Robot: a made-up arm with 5 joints.
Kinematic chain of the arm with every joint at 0, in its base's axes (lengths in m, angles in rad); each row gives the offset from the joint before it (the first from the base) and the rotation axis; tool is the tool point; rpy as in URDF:
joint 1: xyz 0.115 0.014 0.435 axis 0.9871 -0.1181 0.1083
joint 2: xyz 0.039 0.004 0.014 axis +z
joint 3: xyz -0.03 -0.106 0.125 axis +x
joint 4: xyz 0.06 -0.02 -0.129 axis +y
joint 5: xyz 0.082 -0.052 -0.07 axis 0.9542 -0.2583 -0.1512
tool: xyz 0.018 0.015 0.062 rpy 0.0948 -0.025 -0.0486
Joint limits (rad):
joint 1: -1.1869..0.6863
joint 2: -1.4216..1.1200
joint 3: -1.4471..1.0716
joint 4: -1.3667..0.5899
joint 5: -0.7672..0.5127
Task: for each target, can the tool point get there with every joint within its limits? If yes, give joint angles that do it. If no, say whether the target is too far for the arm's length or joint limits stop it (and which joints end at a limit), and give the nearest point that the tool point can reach.
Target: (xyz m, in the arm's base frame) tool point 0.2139 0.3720 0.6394
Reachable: no: joint limits stop it (at a limit: joint 1, joint 3, joint 4, joint 5) | nearest point 0.1506 0.1552 0.6663 | short by 0.227 m
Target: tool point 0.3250 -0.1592 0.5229
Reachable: yes | joints 0.3746 0.4052 -0.6957 -0.8321 0.2072
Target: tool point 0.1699 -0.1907 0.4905
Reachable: yes | joints -0.4284 -0.4892 -0.1322 0.3579 -0.1833
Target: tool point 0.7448 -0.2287 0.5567
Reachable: no: too far | nearest point 0.4802 -0.1253 0.5139 | short by 0.287 m
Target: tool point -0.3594 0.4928 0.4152
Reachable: no: too far | nearest point -0.0924 0.1877 0.6546 | short by 0.471 m
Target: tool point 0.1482 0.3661 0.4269
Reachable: no: joint limits stop it (at a limit: joint 2, joint 3, joint 5) | nearest point 0.1759 0.1569 0.4367 | short by 0.211 m
